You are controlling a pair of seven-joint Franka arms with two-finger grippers.
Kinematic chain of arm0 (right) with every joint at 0, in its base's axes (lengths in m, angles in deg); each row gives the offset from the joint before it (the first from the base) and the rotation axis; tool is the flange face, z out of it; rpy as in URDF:
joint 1: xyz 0 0 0.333 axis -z
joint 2: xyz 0 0 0 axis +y
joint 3: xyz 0 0 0.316 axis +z
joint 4: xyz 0.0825 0 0 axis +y
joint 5: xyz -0.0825 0 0.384 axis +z
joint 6: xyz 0 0 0 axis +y
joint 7: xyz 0.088 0 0 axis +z
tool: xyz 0 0 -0.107 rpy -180 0 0
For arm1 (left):
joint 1: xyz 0 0 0.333 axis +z
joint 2: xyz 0 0 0 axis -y
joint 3: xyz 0 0 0.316 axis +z
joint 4: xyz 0.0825 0 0 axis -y
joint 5: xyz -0.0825 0 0.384 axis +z
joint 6: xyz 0 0 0 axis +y
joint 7: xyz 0.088 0 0 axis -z
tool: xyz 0 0 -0.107 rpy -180 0 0
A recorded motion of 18 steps. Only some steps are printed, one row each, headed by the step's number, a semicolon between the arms.
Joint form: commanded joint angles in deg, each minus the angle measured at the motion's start. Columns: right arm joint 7, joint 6, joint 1, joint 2, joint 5, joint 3, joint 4; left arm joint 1, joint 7, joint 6, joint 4, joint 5, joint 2, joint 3.
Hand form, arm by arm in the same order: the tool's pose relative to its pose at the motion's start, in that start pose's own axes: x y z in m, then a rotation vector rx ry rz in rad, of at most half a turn. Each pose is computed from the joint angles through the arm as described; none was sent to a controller.
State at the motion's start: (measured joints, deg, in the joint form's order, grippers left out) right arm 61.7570 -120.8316 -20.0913 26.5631 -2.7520 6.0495 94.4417; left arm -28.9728 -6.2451 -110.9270 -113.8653 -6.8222 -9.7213 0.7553
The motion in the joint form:
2: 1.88 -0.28 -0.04 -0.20 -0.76 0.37 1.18; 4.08 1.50 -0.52 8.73 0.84 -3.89 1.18
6: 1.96 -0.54 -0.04 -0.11 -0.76 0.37 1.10; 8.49 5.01 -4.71 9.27 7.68 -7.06 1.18
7: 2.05 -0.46 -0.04 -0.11 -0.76 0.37 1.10; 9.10 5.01 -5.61 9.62 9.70 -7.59 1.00
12: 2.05 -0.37 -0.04 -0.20 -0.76 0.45 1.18; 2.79 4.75 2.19 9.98 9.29 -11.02 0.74
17: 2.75 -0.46 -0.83 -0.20 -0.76 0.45 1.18; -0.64 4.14 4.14 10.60 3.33 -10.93 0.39
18: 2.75 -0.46 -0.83 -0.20 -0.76 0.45 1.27; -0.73 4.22 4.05 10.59 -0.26 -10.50 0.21
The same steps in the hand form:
2: 0.0017 -0.0058 0.0065 0.0067 -0.0129 -0.0471; 0.0405 -0.0459 -0.0417 -0.0098 0.1011 -0.0500
6: 0.0021 -0.0050 0.0065 0.0029 -0.0107 -0.0484; 0.0605 -0.1016 -0.0256 0.0942 0.1335 -0.0245
7: 0.0020 -0.0051 0.0066 0.0041 -0.0114 -0.0500; 0.0643 -0.1084 -0.0252 0.1248 0.1457 -0.0178
12: 0.0025 -0.0060 0.0063 0.0055 -0.0116 -0.0513; 0.0582 -0.0427 0.0257 0.1481 -0.0446 0.0771
17: 0.0108 -0.0101 0.0063 0.0042 -0.0109 -0.0773; 0.0502 0.0044 0.0274 0.0668 -0.0734 0.0945
18: 0.0107 -0.0104 0.0070 0.0056 -0.0116 -0.0774; 0.0482 0.0122 0.0234 0.0067 -0.0695 0.0810

